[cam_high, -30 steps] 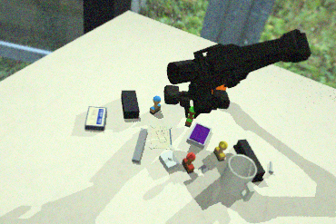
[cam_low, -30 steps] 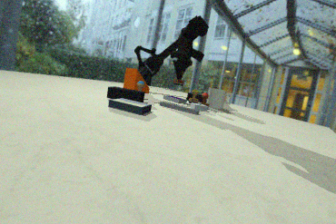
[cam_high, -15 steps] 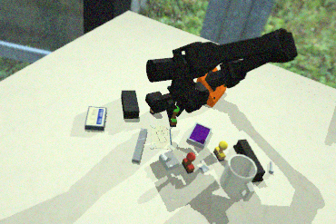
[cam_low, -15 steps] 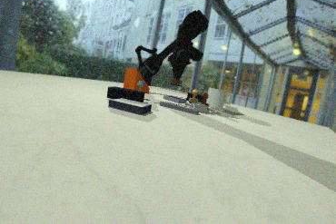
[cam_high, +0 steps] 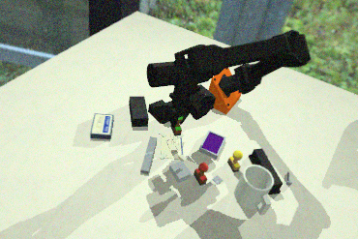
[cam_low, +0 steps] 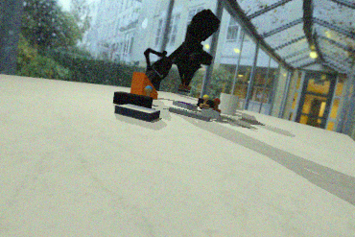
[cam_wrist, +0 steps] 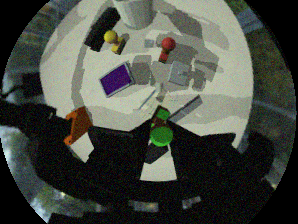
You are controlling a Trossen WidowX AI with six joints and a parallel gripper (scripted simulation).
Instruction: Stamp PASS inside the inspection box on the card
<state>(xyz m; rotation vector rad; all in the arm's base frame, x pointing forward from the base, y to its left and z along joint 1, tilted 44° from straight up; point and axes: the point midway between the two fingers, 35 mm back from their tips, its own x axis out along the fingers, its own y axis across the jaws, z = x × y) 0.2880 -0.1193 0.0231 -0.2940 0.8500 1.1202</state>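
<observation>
Right now my gripper tip is 9 cm above the card. From my gripper tip the other things lie so: green-knobbed stamp (right at my gripper tip); then grey bar (8 cm below, 7 cm ahead, 4 cm to the right); then grey square tile (8 cm ahead, 7 cm below, 6 cm to the left).
</observation>
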